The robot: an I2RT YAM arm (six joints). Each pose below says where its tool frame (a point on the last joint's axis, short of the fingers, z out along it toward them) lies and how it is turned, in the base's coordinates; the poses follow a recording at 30 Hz.
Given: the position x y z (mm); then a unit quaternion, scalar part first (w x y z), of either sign.
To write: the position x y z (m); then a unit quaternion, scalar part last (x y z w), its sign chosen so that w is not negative. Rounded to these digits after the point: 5 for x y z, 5 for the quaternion.
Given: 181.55, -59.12, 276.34, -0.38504, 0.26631, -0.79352, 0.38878
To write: 0.18155, -0.05912, 0.27634, -0.26631, 0.79352, -0.38878, 0.38504
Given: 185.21, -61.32, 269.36, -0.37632, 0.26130, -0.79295, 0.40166
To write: 0.18521, -0.06132, 0.26936, -0.26130, 0.79295, -0.40166, 0.37632
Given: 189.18, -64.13, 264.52, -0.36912, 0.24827, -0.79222, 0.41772
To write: 0.18918, -0.06413, 0.26452, -0.24827, 0.79222, -0.41772, 0.36912
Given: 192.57, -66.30, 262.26, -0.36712, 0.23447, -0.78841, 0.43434
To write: 0.19257, -0.06630, 0.26226, -0.23447, 0.78841, -0.43434, 0.36712
